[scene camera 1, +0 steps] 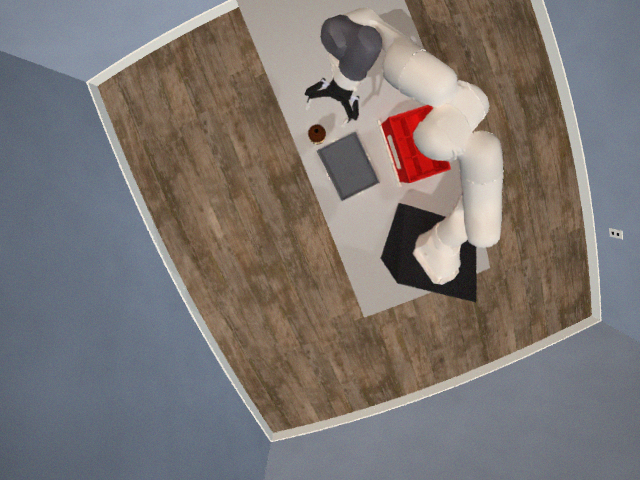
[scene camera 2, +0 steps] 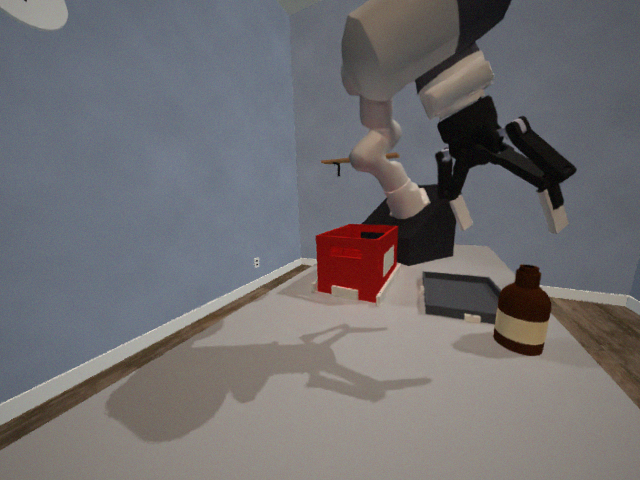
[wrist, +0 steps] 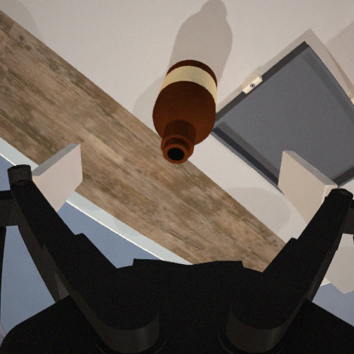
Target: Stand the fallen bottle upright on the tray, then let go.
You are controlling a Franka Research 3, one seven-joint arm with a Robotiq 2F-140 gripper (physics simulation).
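The brown bottle (scene camera 1: 316, 133) (scene camera 2: 522, 310) (wrist: 185, 107) with a cream label stands upright on the table, neck up. It is beside the grey tray (scene camera 1: 348, 166) (scene camera 2: 454, 294) (wrist: 300, 110), near one of its corners and outside it. The tray has a low dark rim and holds no bottle. My gripper (scene camera 1: 327, 114) (scene camera 2: 509, 212) (wrist: 181, 164) is wide open and empty. It hangs tilted above the table, higher than the bottle and apart from it. In the wrist view the bottle's mouth shows above the gap between the two pale fingertips.
A red crate (scene camera 1: 408, 175) (scene camera 2: 336, 268) with compartments stands on the other side of the tray from the table's long edge, partly under the arm in scene camera 1. The arm's black base (scene camera 1: 408, 232) (scene camera 2: 429, 237) is beyond the tray. The bottle stands close to the table's long edge.
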